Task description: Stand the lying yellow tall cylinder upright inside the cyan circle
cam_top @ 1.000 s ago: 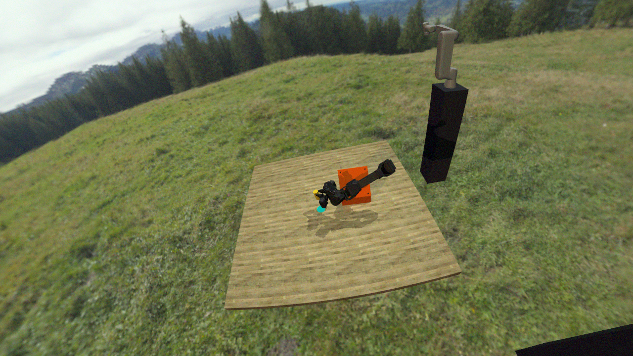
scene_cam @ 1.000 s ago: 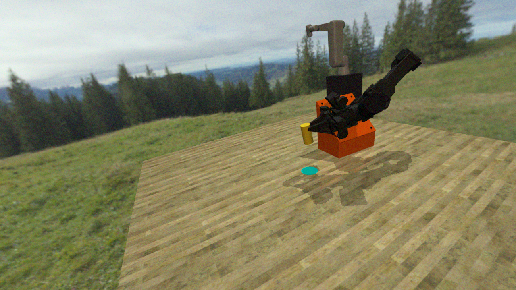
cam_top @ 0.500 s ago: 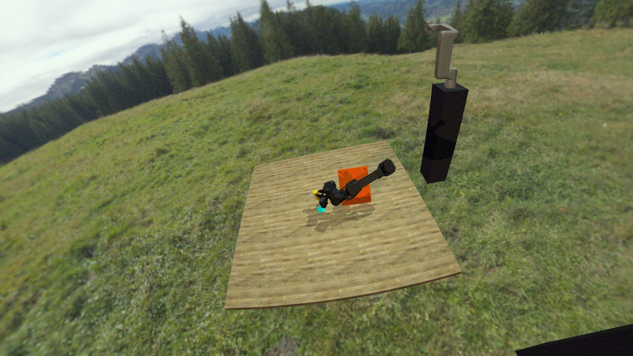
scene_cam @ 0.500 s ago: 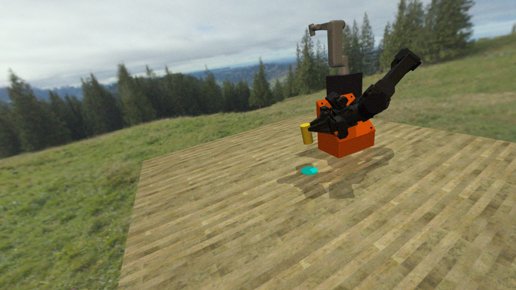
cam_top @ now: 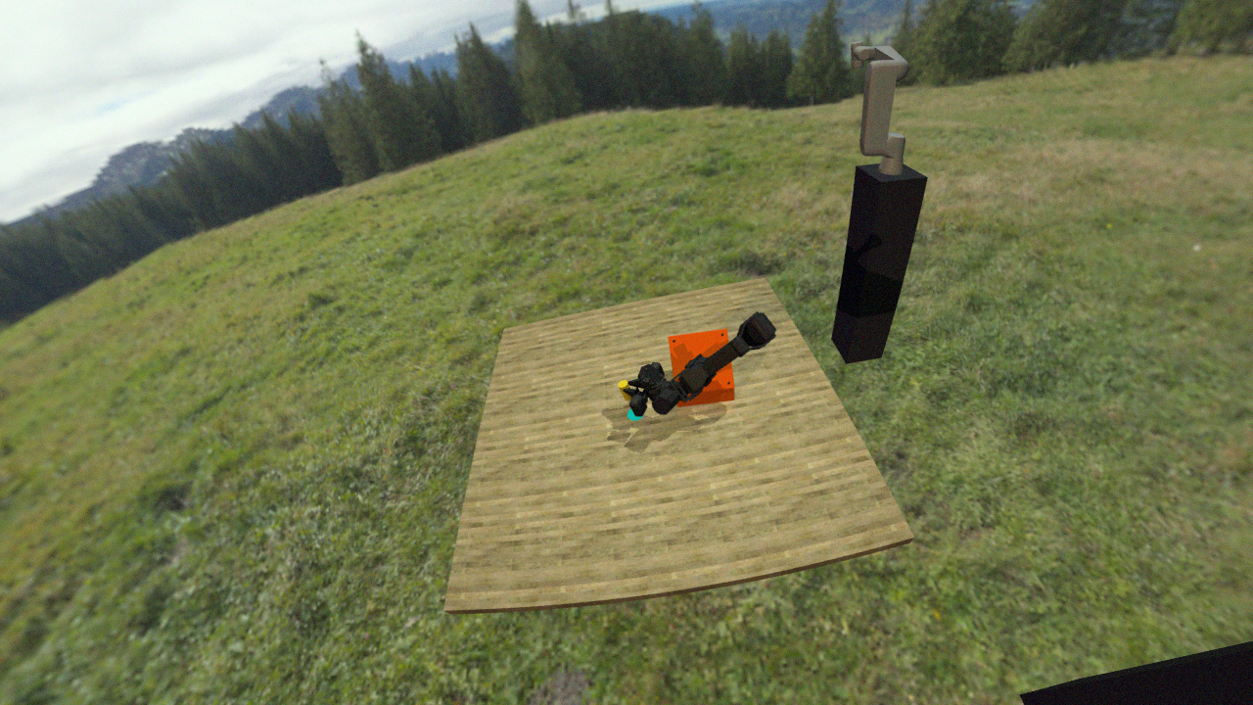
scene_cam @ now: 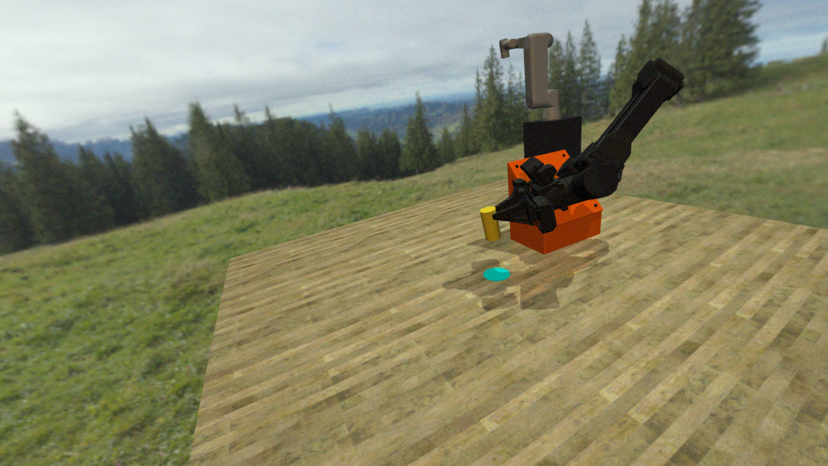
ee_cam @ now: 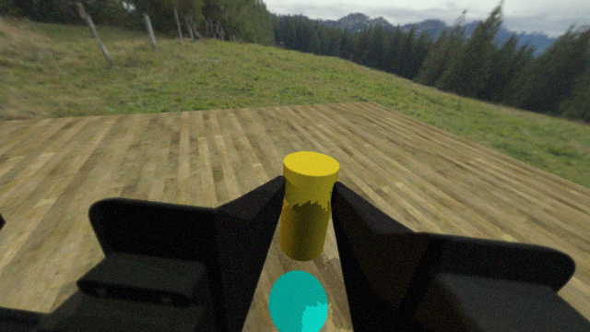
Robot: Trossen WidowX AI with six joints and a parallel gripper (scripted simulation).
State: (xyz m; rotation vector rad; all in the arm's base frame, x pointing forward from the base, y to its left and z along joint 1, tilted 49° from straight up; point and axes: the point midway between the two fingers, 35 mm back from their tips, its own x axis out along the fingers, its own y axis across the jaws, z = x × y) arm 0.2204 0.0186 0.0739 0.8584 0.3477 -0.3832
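Now: the cyan circle 150 mm below my gripper tip and 10 mm behind it. Also, from my gripper tip: yellow tall cylinder: 20 mm below.
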